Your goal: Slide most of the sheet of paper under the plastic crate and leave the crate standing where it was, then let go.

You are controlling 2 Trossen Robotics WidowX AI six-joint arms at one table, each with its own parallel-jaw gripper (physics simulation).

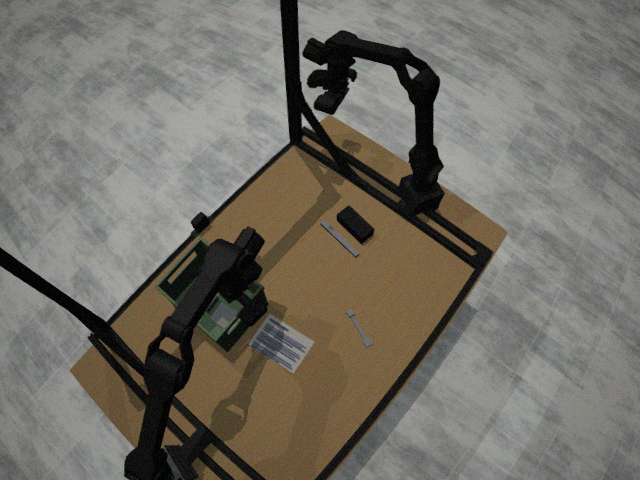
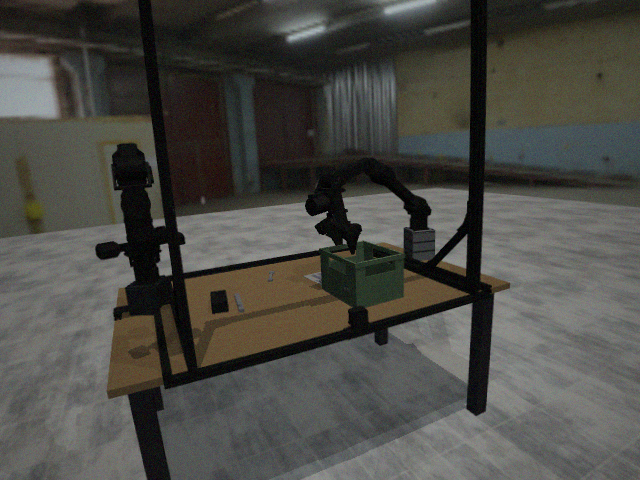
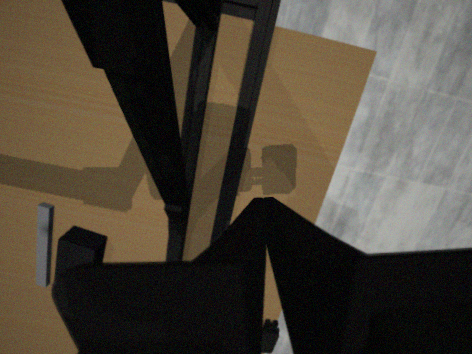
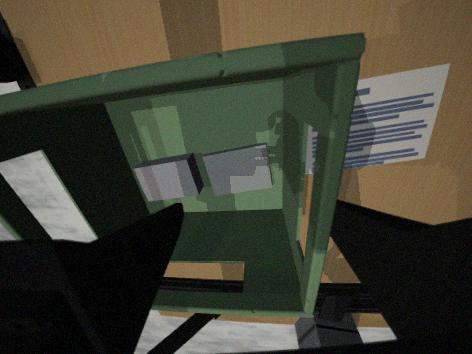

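The green plastic crate (image 1: pixel 207 328) (image 2: pixel 379 286) (image 4: pixel 220 65) stands upright on the table. The white sheet of paper with blue lines (image 1: pixel 281 343) (image 2: pixel 313 277) (image 4: pixel 395 115) lies flat beside one crate wall, most of it in the open; whether an edge reaches under the crate is hidden. My right gripper (image 2: pixel 345 246) (image 4: pixel 249 206) is open and empty at that wall's rim, one finger over the crate's inside and the other on the paper's side. My left gripper (image 1: pixel 329 104) (image 3: pixel 263 207) is shut and empty, high above the table's far end, away from crate and paper.
Two grey blocks (image 4: pixel 170 180) (image 4: pixel 237 170) lie in the crate. A black block (image 1: pixel 355 224) (image 2: pixel 219 301), a grey bar (image 1: pixel 339 238) (image 2: pixel 238 302) and a wrench-like tool (image 1: pixel 359 328) (image 2: pixel 270 276) lie on the table. Black frame posts (image 2: pixel 477 155) rise at its edge.
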